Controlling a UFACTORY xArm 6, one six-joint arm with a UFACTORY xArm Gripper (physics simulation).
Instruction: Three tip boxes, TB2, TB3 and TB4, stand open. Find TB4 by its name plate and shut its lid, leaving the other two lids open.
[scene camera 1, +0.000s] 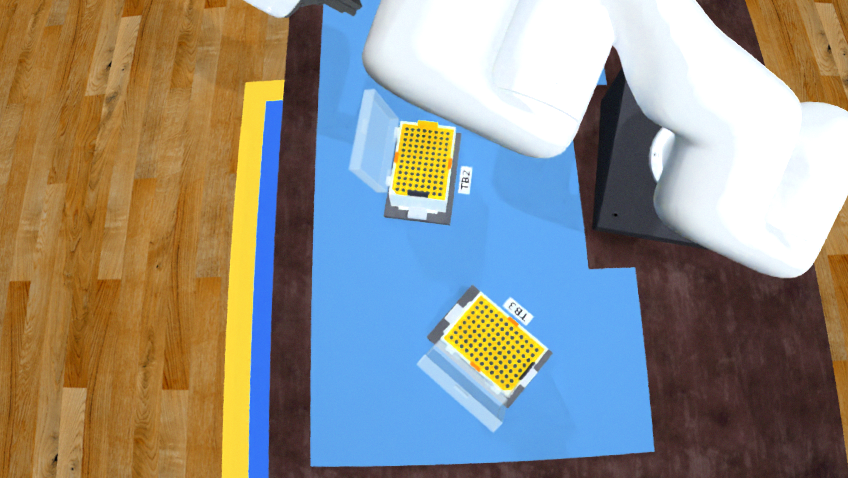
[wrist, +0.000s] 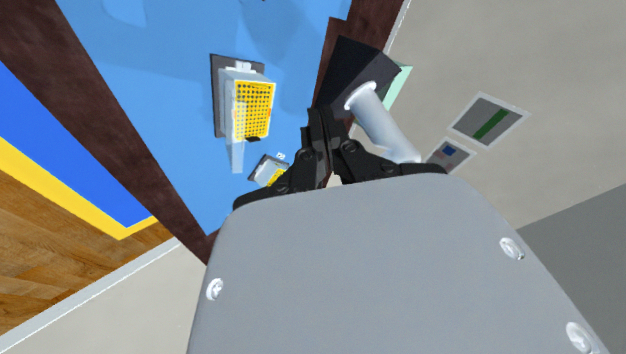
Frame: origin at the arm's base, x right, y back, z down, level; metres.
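Where they show: gripper, between the fingertips: (scene camera 1: 355, 4) (wrist: 320, 123); arm's base, origin of its link: (wrist: 358, 95).
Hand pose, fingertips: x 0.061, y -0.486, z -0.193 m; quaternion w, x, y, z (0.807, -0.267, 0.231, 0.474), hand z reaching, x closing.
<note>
Things, the pixels of their top centre, and the offset from my fingertips. Level surfaces: height alone.
- TB2, centre of its top: (scene camera 1: 422, 156) (wrist: 258, 116) dy +0.086, dx -0.100, dz +0.195 m
- TB3, centre of its top: (scene camera 1: 495, 343) (wrist: 283, 183) dy +0.209, dx -0.358, dz +0.195 m
- farther box, centre of its top: (scene camera 1: 500, 336) (wrist: 283, 178) dy +0.216, dx -0.348, dz +0.204 m
- blue mat, height of its surface: dz +0.270 m
TB2 (scene camera 1: 423, 160) stands upright at the upper middle in the scene view, its clear lid (scene camera 1: 372, 142) open to the left. TB3 (scene camera 1: 497, 343) stands turned at the lower middle, its clear lid (scene camera 1: 463, 388) open towards the lower left. TB4 does not show in the scene view. In the wrist view a near box (wrist: 255, 110) with an open clear lid matches TB2 by its place. A farther box (wrist: 270, 167) matches TB3; its name plate is too small to read. My gripper (scene camera 1: 354, 7) (wrist: 320, 123) is shut and empty, apart from the boxes, partly cut off at the scene view's top edge.
The white arm (scene camera 1: 475, 77) spans the upper part of the scene view and covers some of the blue mat (scene camera 1: 368, 356). The dark robot base (scene camera 1: 623, 195) (wrist: 350, 70) stands right of the mat. A yellow and blue border (scene camera 1: 237, 296) runs along the left side.
</note>
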